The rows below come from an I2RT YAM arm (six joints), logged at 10 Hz.
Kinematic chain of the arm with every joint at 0, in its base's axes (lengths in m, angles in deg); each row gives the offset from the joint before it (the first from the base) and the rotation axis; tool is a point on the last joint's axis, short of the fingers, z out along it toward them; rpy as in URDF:
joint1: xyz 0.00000 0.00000 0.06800 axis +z
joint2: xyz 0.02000 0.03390 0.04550 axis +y
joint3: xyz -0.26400 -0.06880 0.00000 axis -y
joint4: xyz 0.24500 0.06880 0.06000 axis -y
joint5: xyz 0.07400 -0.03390 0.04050 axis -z
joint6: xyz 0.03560 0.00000 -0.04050 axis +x
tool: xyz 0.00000 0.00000 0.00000 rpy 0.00 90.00 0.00
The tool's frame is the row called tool.
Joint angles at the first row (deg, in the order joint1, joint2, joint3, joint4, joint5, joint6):
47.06 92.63 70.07 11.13 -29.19 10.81
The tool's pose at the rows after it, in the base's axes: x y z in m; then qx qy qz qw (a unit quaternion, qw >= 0):
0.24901, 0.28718, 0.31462, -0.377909, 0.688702, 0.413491, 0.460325
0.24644, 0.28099, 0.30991, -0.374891, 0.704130, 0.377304, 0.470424
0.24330, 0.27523, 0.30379, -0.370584, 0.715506, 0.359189, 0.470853
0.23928, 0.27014, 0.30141, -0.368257, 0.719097, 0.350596, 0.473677
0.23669, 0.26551, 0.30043, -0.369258, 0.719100, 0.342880, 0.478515
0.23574, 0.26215, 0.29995, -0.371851, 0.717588, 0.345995, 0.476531
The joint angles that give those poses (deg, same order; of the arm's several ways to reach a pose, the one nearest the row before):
46.97 91.49 69.62 7.13 -23.02 7.30
46.97 90.20 68.11 5.33 -19.01 5.09
46.90 89.02 66.15 4.68 -16.98 4.48
46.92 87.68 64.45 4.72 -15.89 4.15
46.78 86.56 63.18 4.83 -15.23 3.40
46.43 85.92 62.49 4.83 -16.11 3.26

